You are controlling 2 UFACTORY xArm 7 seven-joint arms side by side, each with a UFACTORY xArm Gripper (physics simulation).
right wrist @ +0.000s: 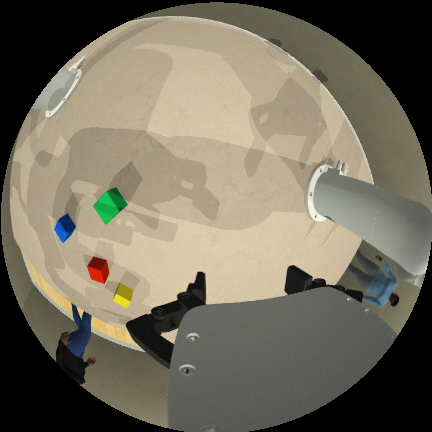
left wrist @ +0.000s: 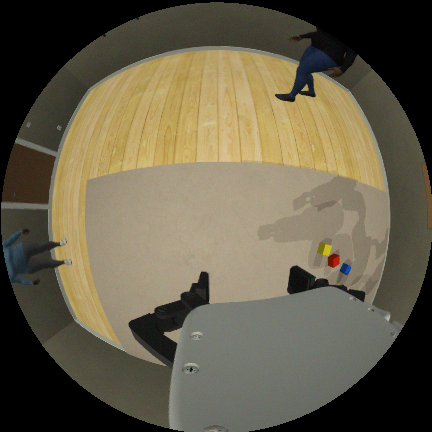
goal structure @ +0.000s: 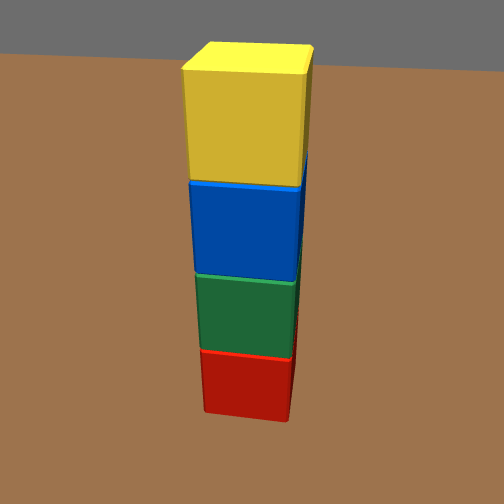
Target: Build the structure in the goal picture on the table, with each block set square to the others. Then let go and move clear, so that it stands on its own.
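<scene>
A yellow block [left wrist: 325,248] [right wrist: 123,295], a red block [left wrist: 333,260] [right wrist: 98,270] and a blue block [left wrist: 345,269] [right wrist: 65,228] stand apart on the table [left wrist: 150,225] [right wrist: 260,250]. A green block [right wrist: 110,205], larger in the right wrist view, is on the table beside the blue one; it does not show in the left wrist view. My left gripper [left wrist: 250,283] is open and empty, with the blocks off to the right of its view. My right gripper [right wrist: 247,282] is open and empty above the table, with the blocks off to the left of its view.
An arm base [right wrist: 317,194] stands on the table at the right of the right wrist view, and another base [right wrist: 62,92] at its upper left. Arm shadows fall across the table around the blocks. Two people stand beyond the table's edges.
</scene>
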